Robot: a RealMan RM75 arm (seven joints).
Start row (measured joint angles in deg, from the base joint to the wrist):
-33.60 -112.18 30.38 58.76 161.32 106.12 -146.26
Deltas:
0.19 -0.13 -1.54 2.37 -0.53 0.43 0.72
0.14 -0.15 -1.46 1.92 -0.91 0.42 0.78
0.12 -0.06 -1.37 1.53 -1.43 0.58 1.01
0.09 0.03 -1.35 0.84 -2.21 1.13 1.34
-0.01 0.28 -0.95 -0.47 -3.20 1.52 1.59
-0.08 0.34 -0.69 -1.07 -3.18 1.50 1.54
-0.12 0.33 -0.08 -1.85 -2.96 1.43 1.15
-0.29 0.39 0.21 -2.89 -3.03 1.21 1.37
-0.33 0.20 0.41 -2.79 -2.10 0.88 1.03
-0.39 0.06 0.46 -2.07 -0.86 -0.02 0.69
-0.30 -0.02 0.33 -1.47 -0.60 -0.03 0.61
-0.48 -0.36 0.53 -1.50 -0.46 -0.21 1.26
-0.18 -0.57 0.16 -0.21 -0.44 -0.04 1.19
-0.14 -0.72 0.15 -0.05 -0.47 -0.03 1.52
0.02 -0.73 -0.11 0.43 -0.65 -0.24 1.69
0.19 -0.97 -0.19 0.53 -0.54 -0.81 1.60
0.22 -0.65 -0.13 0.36 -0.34 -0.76 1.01
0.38 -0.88 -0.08 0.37 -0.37 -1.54 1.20
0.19 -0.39 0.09 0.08 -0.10 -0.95 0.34
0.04 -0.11 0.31 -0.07 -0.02 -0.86 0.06
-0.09 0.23 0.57 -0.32 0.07 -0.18 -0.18
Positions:
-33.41 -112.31 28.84 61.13 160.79 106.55 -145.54
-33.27 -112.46 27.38 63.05 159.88 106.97 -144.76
-33.15 -112.52 26.01 64.58 158.45 107.55 -143.75
-33.06 -112.49 24.66 65.42 156.24 108.68 -142.41
-33.07 -112.21 23.71 64.95 153.04 110.20 -140.82
-33.15 -111.87 23.02 63.88 149.86 111.70 -139.28
-33.27 -111.54 22.94 62.03 146.90 113.13 -138.13
-33.56 -111.15 23.15 59.14 143.87 114.34 -136.76
-33.89 -110.95 23.56 56.35 141.77 115.22 -135.73
-34.28 -110.89 24.02 54.28 140.91 115.20 -135.04
-34.58 -110.91 24.35 52.81 140.31 115.17 -134.43
-35.06 -111.27 24.88 51.31 139.85 114.96 -133.17
-35.24 -111.84 25.04 51.10 139.41 114.92 -131.98
-35.38 -112.56 25.19 51.05 138.94 114.89 -130.46
-35.36 -113.29 25.08 51.48 138.29 114.65 -128.77
-35.17 -114.26 24.89 52.01 137.75 113.84 -127.17
-34.95 -114.91 24.76 52.37 137.41 113.08 -126.16
-34.57 -115.79 24.68 52.74 137.04 111.54 -124.96
-34.38 -116.18 24.77 52.82 136.94 110.59 -124.62
-34.34 -116.29 25.08 52.75 136.92 109.73 -124.56
-34.43 -116.06 25.65 52.43 136.99 109.55 -124.74

